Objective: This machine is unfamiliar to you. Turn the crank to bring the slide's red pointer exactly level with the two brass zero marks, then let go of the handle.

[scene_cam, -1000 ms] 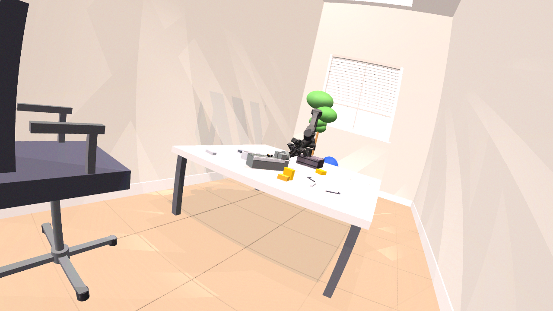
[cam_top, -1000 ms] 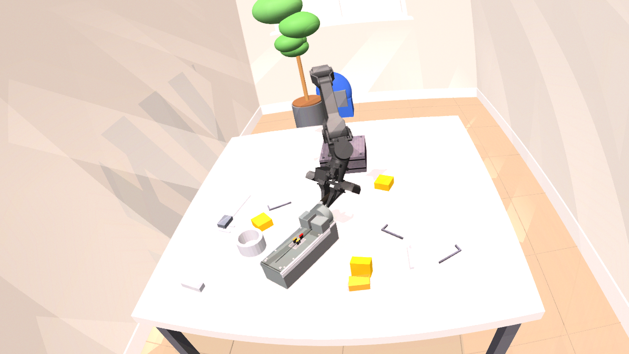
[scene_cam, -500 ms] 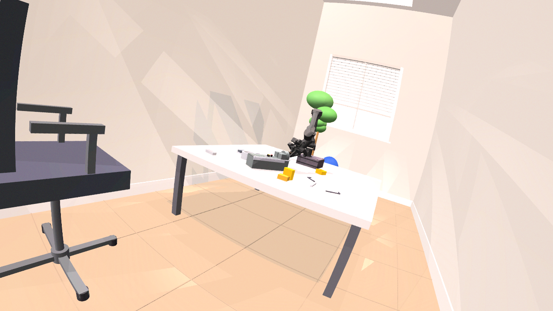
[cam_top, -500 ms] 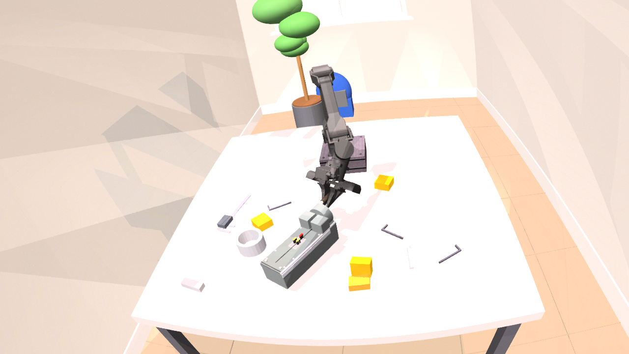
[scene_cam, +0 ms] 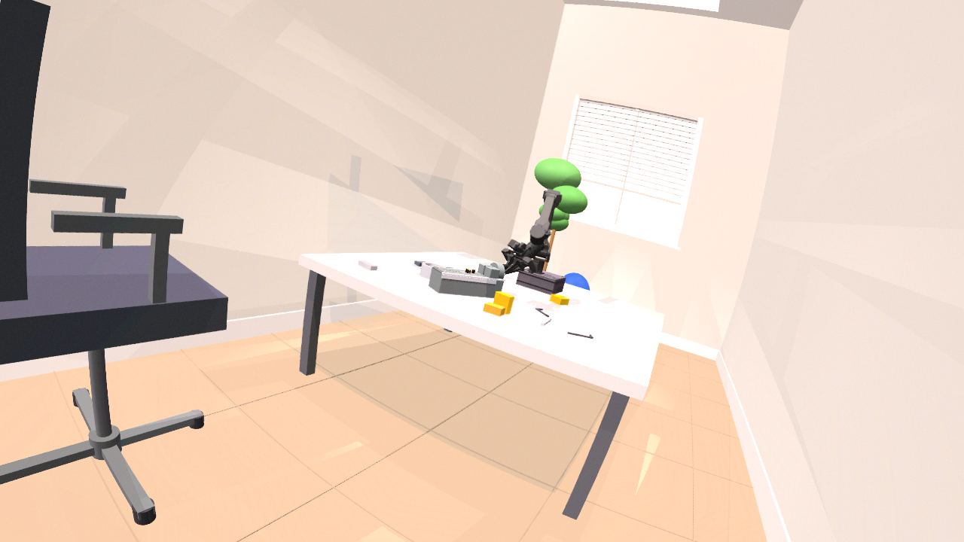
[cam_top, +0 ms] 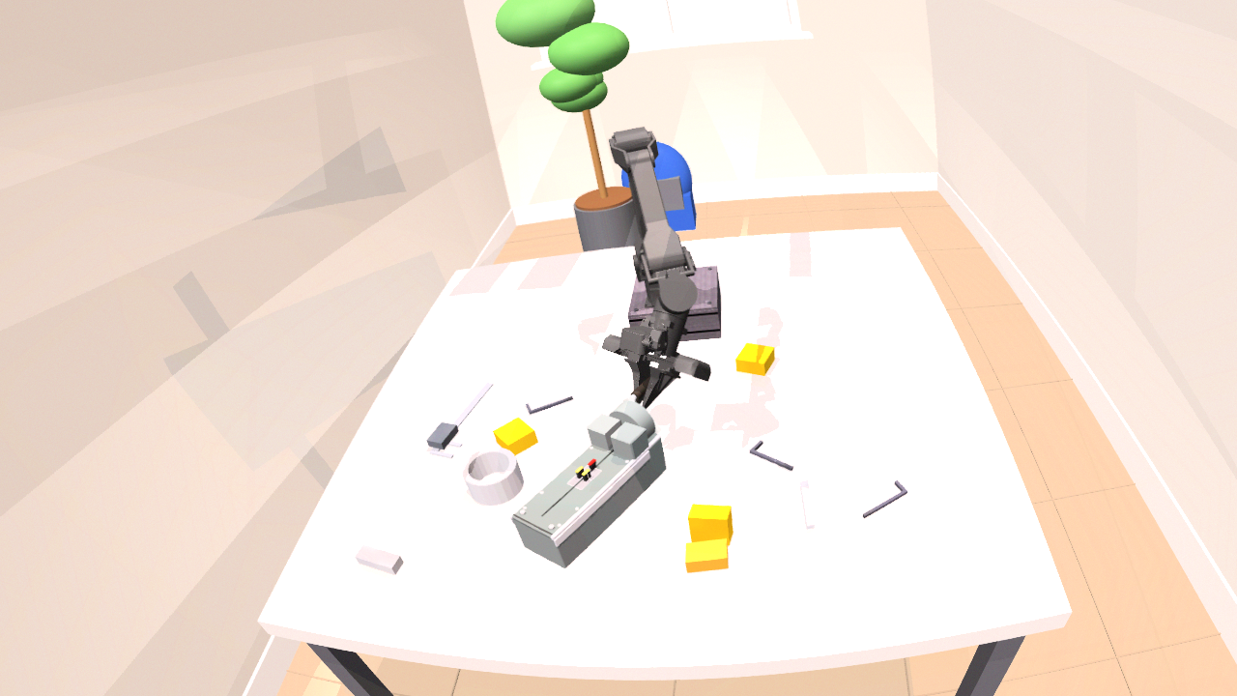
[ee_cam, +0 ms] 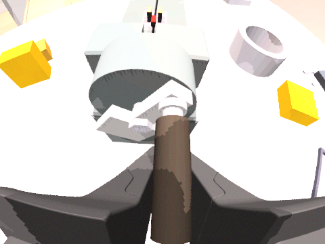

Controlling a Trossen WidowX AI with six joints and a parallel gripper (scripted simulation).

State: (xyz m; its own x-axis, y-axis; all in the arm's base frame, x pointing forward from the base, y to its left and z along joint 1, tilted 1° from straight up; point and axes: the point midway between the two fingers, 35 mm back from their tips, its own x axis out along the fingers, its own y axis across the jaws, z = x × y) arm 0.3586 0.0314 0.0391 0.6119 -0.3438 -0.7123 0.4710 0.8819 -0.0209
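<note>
My gripper tip is now 30 mm below the brown crank handle, 10 mm to the right of it and 10 mm past it. From my gripper tip the other things lie so: red pointer 140 mm ahead, 50 mm to the right.
</note>
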